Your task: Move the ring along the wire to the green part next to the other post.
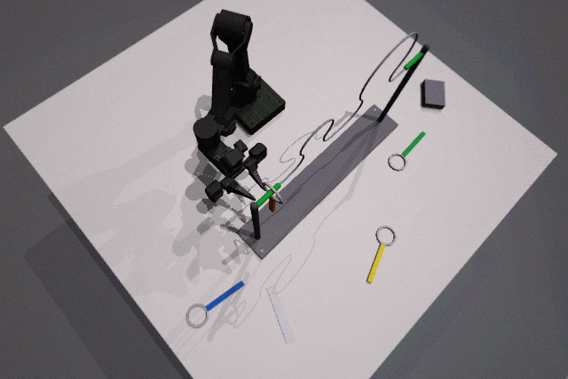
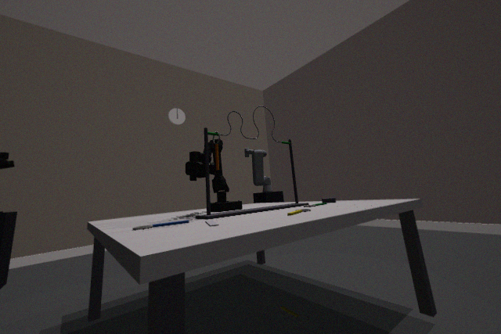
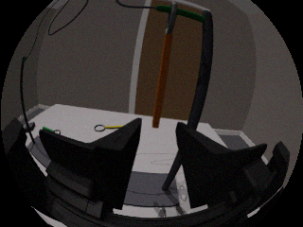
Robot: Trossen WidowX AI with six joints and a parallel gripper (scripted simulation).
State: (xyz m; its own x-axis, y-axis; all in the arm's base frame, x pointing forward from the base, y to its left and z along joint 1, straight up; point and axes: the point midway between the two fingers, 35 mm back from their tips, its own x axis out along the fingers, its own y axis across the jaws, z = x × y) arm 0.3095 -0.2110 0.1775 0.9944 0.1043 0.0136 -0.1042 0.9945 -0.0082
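My gripper tip is 80 mm below the orange-handled ring and 40 mm short of it. Round my gripper tip: blue-handled ring: 270 mm to the right, 220 mm below, 110 mm ahead; pale flat strip: 250 mm ahead, 220 mm below, 130 mm to the right; yellow-handled ring: 300 mm ahead, 220 mm to the left, 220 mm below.
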